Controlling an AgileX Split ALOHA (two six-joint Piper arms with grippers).
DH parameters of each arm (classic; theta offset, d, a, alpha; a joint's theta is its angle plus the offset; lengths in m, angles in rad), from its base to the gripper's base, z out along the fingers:
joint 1: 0 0.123 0 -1.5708
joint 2: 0.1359 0 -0.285 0
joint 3: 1.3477 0 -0.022 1.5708
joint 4: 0 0.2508 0 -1.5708
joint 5: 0 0 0.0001 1.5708
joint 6: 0 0.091 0 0
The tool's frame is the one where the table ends.
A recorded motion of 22 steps. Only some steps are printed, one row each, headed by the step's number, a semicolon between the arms.
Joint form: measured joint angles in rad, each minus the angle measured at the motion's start. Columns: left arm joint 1, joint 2, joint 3, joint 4, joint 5, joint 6; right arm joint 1, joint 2, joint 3, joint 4, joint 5, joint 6.
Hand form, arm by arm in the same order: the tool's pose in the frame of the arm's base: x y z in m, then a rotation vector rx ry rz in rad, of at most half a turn. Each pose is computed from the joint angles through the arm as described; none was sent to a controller.
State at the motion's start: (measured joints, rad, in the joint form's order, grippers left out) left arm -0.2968 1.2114 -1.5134 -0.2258 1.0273 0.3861; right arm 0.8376 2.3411 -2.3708 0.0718 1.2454 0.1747
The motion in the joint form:
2: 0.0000 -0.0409 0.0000 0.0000 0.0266 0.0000; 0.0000 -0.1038 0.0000 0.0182 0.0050 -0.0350
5: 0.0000 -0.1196 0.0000 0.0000 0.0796 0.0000; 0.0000 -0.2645 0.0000 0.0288 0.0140 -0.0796
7: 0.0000 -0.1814 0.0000 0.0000 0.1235 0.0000; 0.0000 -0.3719 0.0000 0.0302 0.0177 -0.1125
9: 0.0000 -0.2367 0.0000 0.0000 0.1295 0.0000; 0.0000 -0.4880 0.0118 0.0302 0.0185 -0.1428
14: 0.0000 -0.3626 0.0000 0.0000 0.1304 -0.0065; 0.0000 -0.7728 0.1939 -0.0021 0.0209 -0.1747
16: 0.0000 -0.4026 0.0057 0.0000 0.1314 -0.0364; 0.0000 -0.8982 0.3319 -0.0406 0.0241 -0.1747
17: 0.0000 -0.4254 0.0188 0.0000 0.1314 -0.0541; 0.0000 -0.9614 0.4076 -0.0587 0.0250 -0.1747
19: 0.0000 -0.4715 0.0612 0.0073 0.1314 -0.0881; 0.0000 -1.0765 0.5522 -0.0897 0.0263 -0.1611
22: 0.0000 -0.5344 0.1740 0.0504 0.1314 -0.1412; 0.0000 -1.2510 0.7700 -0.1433 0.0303 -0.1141
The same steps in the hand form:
2: 0.2026 -0.0805 0.4713 0.7183 2.0572 -0.2272; 0.3232 0.3704 0.3197 -0.9071 2.5112 0.4576
5: 0.1731 -0.0720 0.4833 0.7270 2.0272 -0.2250; 0.2967 0.3425 0.3954 -0.9180 2.3452 0.5290
7: 0.1493 -0.0651 0.4907 0.7347 2.0056 -0.2227; 0.2752 0.3187 0.4422 -0.9229 2.2280 0.5610
9: 0.1294 -0.0591 0.4987 0.7260 1.9569 -0.2176; 0.2493 0.2900 0.4856 -0.9205 2.1125 0.5861
14: 0.0831 -0.0450 0.5133 0.6939 1.8375 -0.2090; 0.1914 0.2215 0.5340 -0.9078 1.9977 0.5657
16: 0.0690 -0.0406 0.5152 0.6604 1.8160 -0.2256; 0.1711 0.1940 0.5330 -0.9027 2.0097 0.5154
17: 0.0625 -0.0386 0.5137 0.6426 1.8129 -0.2366; 0.1612 0.1807 0.5292 -0.9027 2.0205 0.4896
19: 0.0524 -0.0349 0.5064 0.6101 1.8224 -0.2508; 0.1437 0.1572 0.5178 -0.8928 2.0526 0.4494
22: 0.0486 -0.0301 0.4816 0.5623 1.8947 -0.2385; 0.1179 0.1216 0.4936 -0.8495 2.1115 0.3927

